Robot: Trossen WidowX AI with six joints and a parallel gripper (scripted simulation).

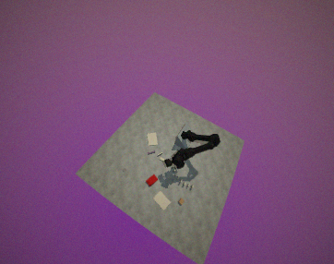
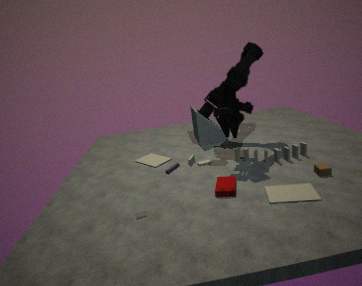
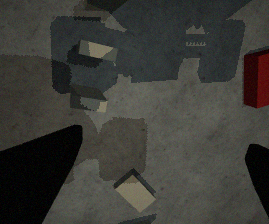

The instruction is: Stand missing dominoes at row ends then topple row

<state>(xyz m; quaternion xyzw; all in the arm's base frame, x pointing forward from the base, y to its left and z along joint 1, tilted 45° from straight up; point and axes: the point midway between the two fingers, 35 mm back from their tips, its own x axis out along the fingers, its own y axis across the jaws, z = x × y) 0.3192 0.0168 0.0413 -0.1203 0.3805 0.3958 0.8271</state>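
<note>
The flat grey piece is 240 mm ahead of my gripper tip, 350 mm to the right of it and 100 mm below it. From my gripper tip the other things lie so: purple piece (50 mm behind, 240 mm to the right, 100 mm below); then red block (180 mm ahead, 80 mm to the right, 100 mm below); then white sheet (280 mm ahead, 80 mm to the left, 100 mm below).
</note>
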